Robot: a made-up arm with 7 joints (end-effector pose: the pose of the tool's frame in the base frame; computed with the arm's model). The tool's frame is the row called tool. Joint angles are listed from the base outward.
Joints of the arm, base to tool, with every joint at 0 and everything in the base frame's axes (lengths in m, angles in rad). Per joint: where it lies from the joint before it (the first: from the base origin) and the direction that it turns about. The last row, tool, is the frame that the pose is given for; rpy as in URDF.
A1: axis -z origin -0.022 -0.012 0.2
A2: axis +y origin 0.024 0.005 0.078
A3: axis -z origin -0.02 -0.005 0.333
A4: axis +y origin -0.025 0 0.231
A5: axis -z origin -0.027 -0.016 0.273
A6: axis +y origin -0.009 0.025 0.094
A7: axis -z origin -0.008 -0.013 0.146
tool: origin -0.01 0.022 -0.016 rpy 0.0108 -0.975 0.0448
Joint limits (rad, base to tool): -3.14..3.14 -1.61..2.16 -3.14..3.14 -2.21..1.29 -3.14..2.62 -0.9..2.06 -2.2..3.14
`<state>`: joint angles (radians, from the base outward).
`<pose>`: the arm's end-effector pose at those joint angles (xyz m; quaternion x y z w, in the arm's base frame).
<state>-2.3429 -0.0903 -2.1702 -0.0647 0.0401 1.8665 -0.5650</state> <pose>0.0277 -0.1179 1.1953 0.4852 0.0394 -0.6674 0.5635</pose>
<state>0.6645 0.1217 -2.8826 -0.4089 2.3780 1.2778 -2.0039</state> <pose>0.3140 -0.2651 1.1487 0.9128 0.0415 0.1841 0.3622</pose>
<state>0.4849 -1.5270 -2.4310 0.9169 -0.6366 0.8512 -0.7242</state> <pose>-0.6615 0.5551 -0.0068 -0.5413 0.6220 0.3190 0.4673</pose>
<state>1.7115 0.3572 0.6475 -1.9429 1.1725 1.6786 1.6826</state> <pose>0.1184 0.1288 0.8539 0.0054 -0.0153 0.9410 0.3380</pose>
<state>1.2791 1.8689 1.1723 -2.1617 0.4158 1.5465 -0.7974</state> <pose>0.4616 -0.3752 0.3670 -0.0246 0.1536 -0.4818 0.8624</pose>
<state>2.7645 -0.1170 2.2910 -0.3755 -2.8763 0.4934 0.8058</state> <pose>0.0195 -0.2493 1.2671 -0.2703 0.2558 -0.9032 0.2139</pose>
